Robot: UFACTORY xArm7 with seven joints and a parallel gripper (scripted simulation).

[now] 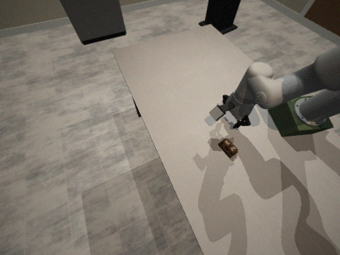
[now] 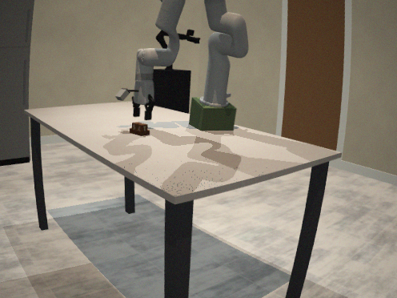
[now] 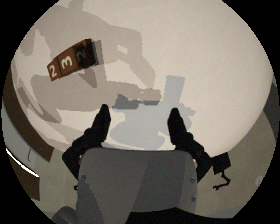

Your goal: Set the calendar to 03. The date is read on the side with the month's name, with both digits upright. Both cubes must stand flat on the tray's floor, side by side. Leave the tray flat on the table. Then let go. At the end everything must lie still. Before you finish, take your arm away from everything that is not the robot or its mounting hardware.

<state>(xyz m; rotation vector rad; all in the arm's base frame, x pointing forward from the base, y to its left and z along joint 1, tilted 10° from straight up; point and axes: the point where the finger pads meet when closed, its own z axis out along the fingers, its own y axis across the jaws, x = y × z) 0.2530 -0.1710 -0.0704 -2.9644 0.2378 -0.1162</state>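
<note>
The brown calendar tray is 9 cm to the left of my hand, 9 cm ahead of it and 4 cm below it.
</note>
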